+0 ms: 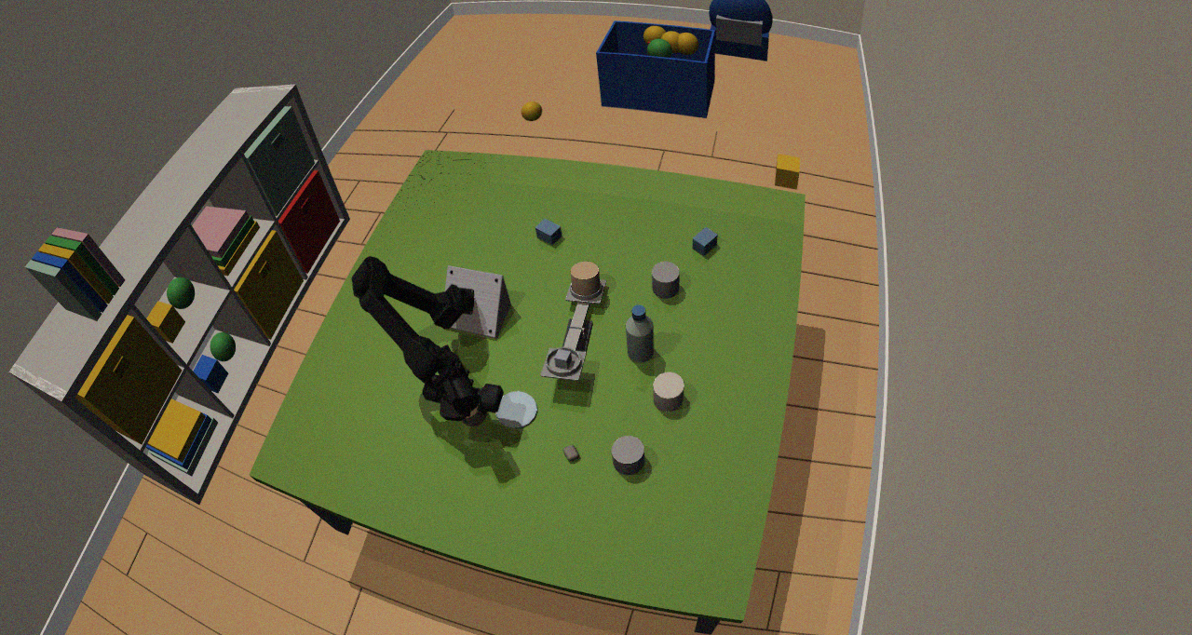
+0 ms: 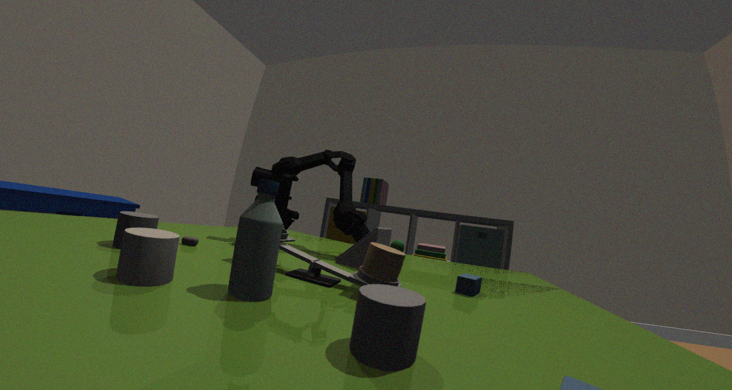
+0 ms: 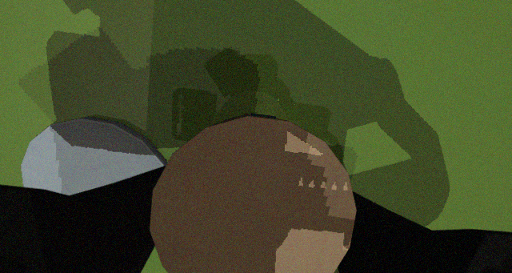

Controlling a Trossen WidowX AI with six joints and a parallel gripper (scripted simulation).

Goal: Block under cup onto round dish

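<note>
Right now my gripper tip is 20 mm to the left of the brown cup and 10 mm below it. Also, from my gripper tip: pale round dish: 100 mm ahead, 40 mm to the left, 20 mm below; then small pebble: 260 mm ahead, 50 mm to the right, 20 mm below; then grey block: 200 mm ahead, 150 mm to the left, 60 mm above.
</note>
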